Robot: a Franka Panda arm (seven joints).
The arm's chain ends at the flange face. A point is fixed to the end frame.
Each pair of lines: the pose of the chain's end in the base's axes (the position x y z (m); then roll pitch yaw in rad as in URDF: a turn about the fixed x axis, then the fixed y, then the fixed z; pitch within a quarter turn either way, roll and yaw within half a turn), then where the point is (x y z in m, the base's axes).
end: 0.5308 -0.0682 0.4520 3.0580 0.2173 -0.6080
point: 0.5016 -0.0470 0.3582
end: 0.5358 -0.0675 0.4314 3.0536 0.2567 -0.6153
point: 0.5035 -0.0443 0.3391
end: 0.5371 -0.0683 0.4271 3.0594 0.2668 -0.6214
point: 0.5045 -0.0439 0.3352
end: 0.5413 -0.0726 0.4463 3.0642 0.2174 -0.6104
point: 0.5125 -0.0508 0.3525
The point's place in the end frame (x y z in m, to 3 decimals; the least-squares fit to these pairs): -0.015 -0.009 0.099
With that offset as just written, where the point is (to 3 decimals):
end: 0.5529 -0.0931 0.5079 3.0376 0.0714 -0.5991
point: 0.534 -0.082 0.410
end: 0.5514 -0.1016 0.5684 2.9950 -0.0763 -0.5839
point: 0.542 -0.102 0.468
